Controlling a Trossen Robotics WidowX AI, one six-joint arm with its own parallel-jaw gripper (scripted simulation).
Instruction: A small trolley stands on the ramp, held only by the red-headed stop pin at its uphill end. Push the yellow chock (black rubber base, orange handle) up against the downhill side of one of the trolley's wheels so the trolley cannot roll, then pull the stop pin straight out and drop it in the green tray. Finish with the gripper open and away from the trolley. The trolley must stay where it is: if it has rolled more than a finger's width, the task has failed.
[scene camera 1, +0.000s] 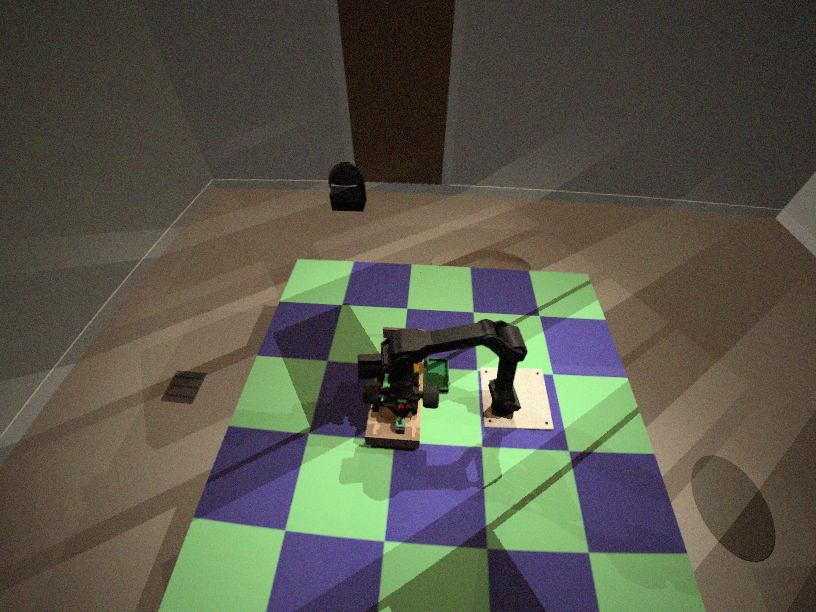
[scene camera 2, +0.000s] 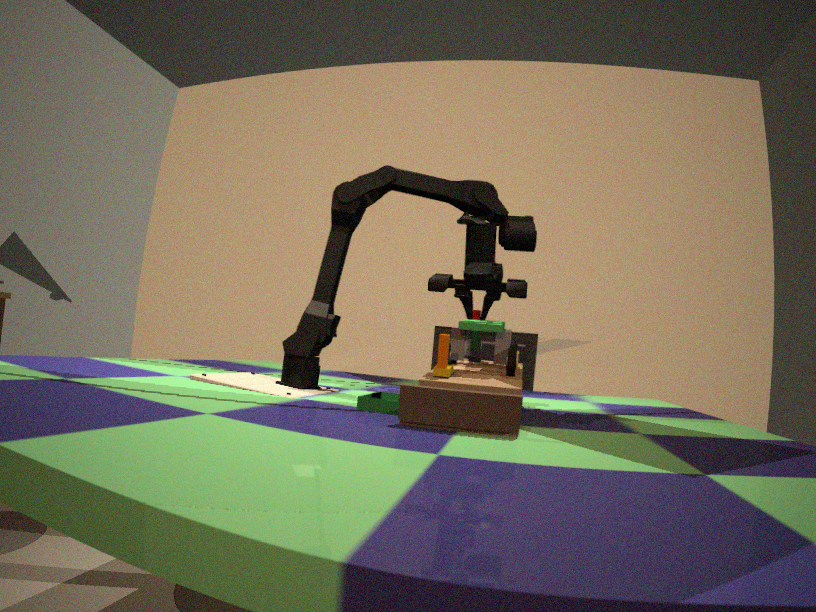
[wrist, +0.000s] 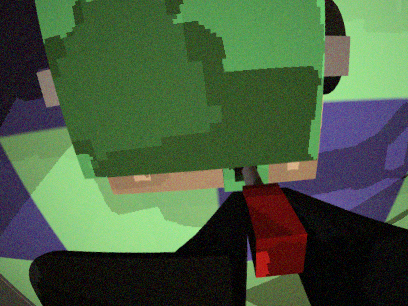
Labels:
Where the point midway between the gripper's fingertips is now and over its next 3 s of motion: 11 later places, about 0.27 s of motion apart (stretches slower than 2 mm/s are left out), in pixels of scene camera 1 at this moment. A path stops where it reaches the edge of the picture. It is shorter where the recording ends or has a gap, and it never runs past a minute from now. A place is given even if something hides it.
My gripper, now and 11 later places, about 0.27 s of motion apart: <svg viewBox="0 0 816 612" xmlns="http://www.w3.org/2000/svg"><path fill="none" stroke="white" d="M401 416L401 414L401 413L401 412L401 412L400 413L401 418L401 421L409 422L420 423L429 424L431 420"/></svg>

